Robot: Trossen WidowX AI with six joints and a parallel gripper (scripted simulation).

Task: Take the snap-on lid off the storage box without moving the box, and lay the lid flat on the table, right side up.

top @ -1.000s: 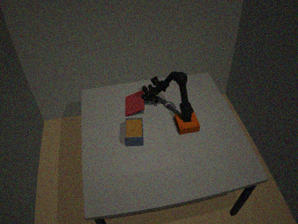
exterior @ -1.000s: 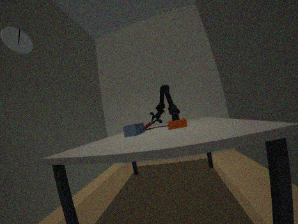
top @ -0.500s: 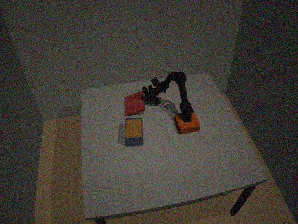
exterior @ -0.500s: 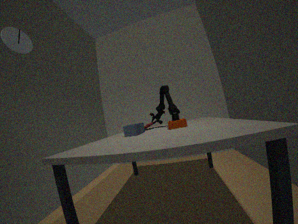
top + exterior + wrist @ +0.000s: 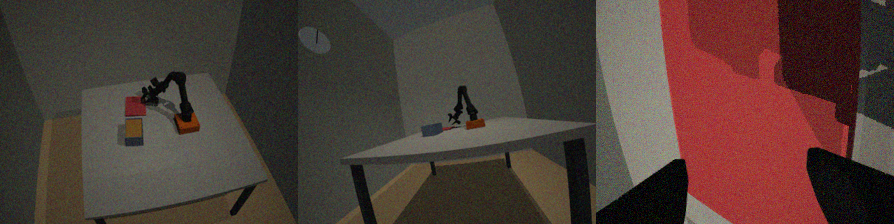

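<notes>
The lid lies 70 mm ahead of my gripper tip and 50 mm below it. Also, from my gripper tip: storage box (110 mm ahead, 330 mm to the left, 10 mm below).
</notes>
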